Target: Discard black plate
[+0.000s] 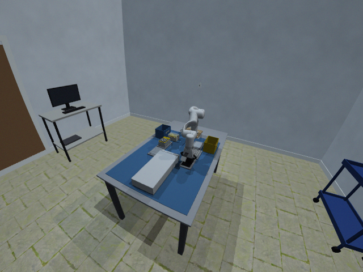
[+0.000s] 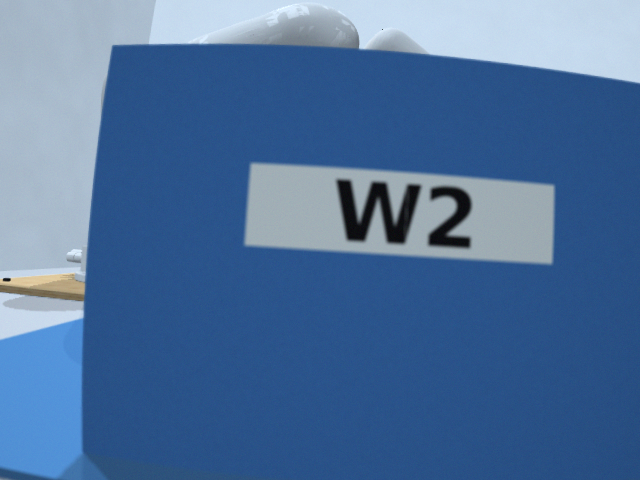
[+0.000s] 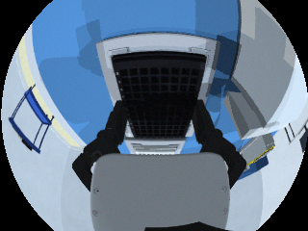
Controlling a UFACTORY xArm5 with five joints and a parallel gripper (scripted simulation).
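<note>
My gripper is now 10 mm above the black plate. The rest, counted from my hand: grey work nest (30 mm below); then yellow waste bin W1 (360 mm behind, 130 mm to the left, 10 mm above); then yellow-topped rack (380 mm to the right, 180 mm behind, 20 mm above).
</note>
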